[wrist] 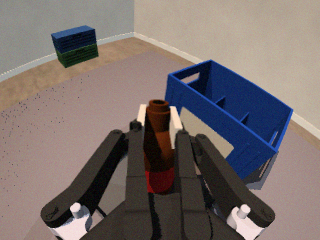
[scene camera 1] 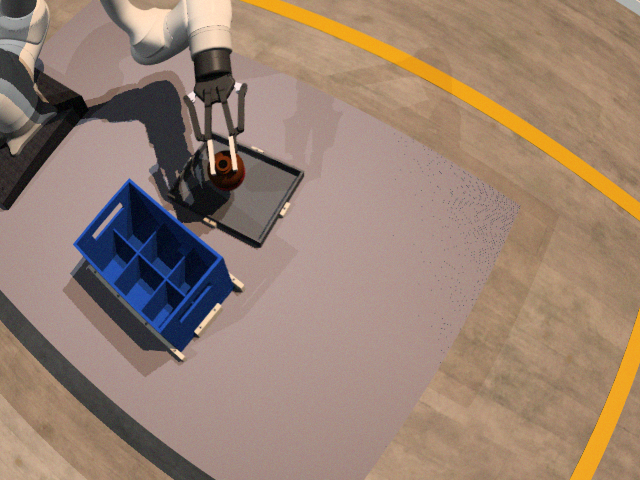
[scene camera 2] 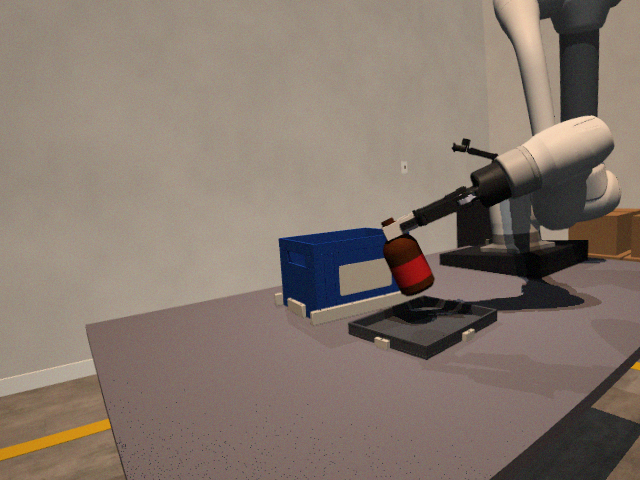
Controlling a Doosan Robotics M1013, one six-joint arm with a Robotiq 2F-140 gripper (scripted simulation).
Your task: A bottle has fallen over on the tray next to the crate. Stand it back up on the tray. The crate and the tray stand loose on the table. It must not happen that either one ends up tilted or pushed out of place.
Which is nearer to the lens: the bottle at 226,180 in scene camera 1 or the blue crate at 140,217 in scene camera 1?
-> The bottle.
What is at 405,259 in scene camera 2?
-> A bottle.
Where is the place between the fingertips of the gripper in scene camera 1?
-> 224,172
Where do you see a dark tray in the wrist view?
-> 115,192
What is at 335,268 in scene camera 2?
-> A blue crate.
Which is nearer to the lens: the bottle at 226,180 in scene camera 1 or the dark tray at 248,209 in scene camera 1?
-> The bottle.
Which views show the dark tray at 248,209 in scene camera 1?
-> The wrist view, scene camera 1 and scene camera 2: all of them.
